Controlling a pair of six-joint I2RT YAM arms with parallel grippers.
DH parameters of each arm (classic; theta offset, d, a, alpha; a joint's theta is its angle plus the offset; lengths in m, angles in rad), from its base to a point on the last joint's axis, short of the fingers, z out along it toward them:
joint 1: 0 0.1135 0.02 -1.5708
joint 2: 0 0 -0.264 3.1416
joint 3: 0.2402 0 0.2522 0
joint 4: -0.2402 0 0.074 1.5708
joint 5: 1.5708 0 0 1.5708
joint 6: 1.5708 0.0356 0 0
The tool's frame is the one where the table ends.
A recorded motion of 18 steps. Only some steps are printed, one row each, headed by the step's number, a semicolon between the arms.
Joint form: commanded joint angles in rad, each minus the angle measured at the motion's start. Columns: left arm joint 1, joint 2, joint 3, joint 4, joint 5, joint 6; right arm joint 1, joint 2, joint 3, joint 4, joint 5, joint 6.
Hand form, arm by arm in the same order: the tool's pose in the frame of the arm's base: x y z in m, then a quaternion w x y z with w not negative. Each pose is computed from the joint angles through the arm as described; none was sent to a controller.
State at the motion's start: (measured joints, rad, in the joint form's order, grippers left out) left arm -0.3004 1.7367 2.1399 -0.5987 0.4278 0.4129; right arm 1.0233 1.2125 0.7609 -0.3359 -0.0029 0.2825
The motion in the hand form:
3: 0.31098 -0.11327 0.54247 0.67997 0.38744 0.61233 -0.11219; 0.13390 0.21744 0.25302 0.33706 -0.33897 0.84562 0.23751
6: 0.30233 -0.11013 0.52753 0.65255 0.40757 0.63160 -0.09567; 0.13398 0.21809 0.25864 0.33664 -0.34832 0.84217 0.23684
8: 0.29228 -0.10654 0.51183 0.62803 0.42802 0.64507 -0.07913; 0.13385 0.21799 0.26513 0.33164 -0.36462 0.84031 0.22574
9: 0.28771 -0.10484 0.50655 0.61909 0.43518 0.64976 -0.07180; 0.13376 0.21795 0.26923 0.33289 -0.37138 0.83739 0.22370
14: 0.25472 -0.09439 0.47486 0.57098 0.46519 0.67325 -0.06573; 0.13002 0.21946 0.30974 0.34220 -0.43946 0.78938 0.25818
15: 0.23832 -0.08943 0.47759 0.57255 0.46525 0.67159 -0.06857; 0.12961 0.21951 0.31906 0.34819 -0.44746 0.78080 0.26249
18: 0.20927 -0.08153 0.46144 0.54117 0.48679 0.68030 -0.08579; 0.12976 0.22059 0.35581 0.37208 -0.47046 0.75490 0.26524
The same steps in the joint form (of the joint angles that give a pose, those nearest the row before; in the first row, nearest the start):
3: -0.0048 -0.0922 0.0124 0.0360 -0.0060 0.0102; -0.0017 -0.0175 0.0598 -0.0108 0.0228 -0.0324
6: -0.0048 -0.1458 -0.0749 -0.0176 -0.0181 0.0716; -0.0017 -0.0176 0.0827 -0.0352 0.0152 -0.0508
8: -0.0048 -0.2056 -0.1742 -0.0530 -0.0304 0.1327; -0.0017 -0.0145 0.1179 -0.0901 0.0136 -0.0844
9: -0.0049 -0.2285 -0.2082 -0.0684 -0.0381 0.1559; -0.0017 -0.0160 0.1333 -0.1073 0.0121 -0.0998
14: -0.0049 -0.3804 -0.4228 -0.1375 -0.0398 0.2251; -0.0017 -0.0329 0.2649 -0.1993 -0.0998 -0.2284
15: -0.0049 -0.4323 -0.4477 -0.1604 -0.0337 0.2222; -0.0017 -0.0344 0.2957 -0.2162 -0.1106 -0.2470
18: -0.0048 -0.5351 -0.5489 -0.2460 0.0031 0.2527; -0.0017 -0.0192 0.4368 -0.2959 -0.1229 -0.3113

